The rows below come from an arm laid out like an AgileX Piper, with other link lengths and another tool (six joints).
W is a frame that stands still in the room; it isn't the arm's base.
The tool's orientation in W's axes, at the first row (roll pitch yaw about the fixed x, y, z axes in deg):
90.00, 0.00, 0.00
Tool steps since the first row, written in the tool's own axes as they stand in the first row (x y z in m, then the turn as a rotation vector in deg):
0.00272, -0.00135, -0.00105, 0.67, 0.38, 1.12
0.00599, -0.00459, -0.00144, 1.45, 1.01, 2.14
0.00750, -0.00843, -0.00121, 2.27, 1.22, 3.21
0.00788, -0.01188, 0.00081, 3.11, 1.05, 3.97
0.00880, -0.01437, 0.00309, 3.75, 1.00, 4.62
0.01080, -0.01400, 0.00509, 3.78, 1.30, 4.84
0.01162, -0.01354, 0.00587, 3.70, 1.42, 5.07
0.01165, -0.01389, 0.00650, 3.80, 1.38, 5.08
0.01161, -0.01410, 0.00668, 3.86, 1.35, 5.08
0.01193, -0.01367, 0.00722, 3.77, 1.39, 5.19
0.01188, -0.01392, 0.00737, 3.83, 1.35, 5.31
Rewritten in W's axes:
0.00272, 0.00105, -0.00135, 0.67, -1.12, 0.38
0.00599, 0.00144, -0.00459, 1.45, -2.14, 1.01
0.00750, 0.00121, -0.00843, 2.27, -3.21, 1.22
0.00788, -0.00081, -0.01188, 3.11, -3.97, 1.05
0.00880, -0.00309, -0.01437, 3.75, -4.62, 1.00
0.01080, -0.00509, -0.01400, 3.78, -4.84, 1.30
0.01162, -0.00587, -0.01354, 3.70, -5.07, 1.42
0.01165, -0.00650, -0.01389, 3.80, -5.08, 1.38
0.01161, -0.00668, -0.01410, 3.86, -5.08, 1.35
0.01193, -0.00722, -0.01367, 3.77, -5.19, 1.39
0.01188, -0.00737, -0.01392, 3.83, -5.31, 1.35

